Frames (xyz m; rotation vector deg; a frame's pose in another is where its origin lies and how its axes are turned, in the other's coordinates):
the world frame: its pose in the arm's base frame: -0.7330 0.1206 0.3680 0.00 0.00 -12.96
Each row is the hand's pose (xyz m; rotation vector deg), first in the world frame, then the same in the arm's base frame.
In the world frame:
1: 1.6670 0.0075 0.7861 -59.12 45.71 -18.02
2: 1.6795 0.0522 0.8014 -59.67 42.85 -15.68
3: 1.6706 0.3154 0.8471 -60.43 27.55 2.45
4: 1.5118 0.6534 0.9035 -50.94 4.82 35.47
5: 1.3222 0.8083 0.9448 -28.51 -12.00 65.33
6: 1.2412 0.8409 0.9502 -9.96 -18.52 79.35
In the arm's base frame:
1: 0.8932 -0.2460 1.1541 -54.01 52.51 -29.07
2: 0.9154 -0.2052 1.1694 -54.85 49.67 -26.80
3: 0.9658 0.0533 1.2151 -57.00 34.23 -9.02
4: 0.8868 0.4183 1.2715 -49.58 10.43 23.38
5: 0.7368 0.6118 1.3128 -29.10 -8.53 52.69
6: 0.6652 0.6617 1.3182 -11.69 -16.86 66.54

